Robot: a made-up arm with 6 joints. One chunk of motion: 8 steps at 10 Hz.
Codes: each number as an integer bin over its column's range. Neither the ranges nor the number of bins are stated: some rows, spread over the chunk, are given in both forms.
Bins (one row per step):
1: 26 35 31 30 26 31
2: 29 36 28 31 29 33
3: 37 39 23 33 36 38
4: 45 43 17 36 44 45
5: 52 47 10 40 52 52
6: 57 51 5 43 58 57
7: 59 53 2 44 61 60
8: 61 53 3 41 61 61
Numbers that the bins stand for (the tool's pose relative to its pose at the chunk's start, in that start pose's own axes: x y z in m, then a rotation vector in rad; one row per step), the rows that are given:
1: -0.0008 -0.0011 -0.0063 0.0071 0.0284 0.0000
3: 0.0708 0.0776 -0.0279 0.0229 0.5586 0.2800
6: 0.2010 0.3138 -0.0765 0.0752 1.7249 1.0400
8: 0.2270 0.3532 -0.0819 0.0648 1.8840 1.2000
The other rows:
2: 0.0187 0.0186 -0.0144 0.0124 0.1875 0.0800
4: 0.1229 0.1563 -0.0441 0.0386 0.9827 0.5600
5: 0.1684 0.2351 -0.0630 0.0595 1.4068 0.8400
7: 0.2140 0.3532 -0.0846 0.0805 1.8840 1.1600

